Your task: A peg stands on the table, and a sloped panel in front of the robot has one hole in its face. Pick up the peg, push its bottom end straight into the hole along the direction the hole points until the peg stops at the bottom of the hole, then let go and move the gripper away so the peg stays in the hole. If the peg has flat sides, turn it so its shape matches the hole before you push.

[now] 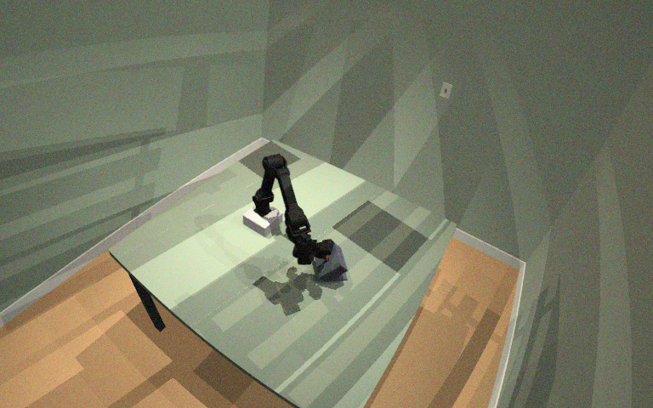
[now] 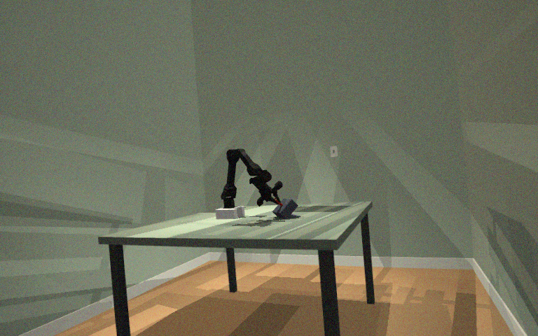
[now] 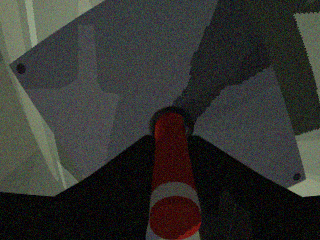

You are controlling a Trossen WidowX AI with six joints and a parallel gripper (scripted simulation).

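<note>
My gripper tip is now 40 mm above the grey sloped panel, 30 mm to the right of it and 20 mm short of it. The rest, counted from my gripper tip: red peg (10 mm to the right, 10 mm behind, 10 mm above).
</note>
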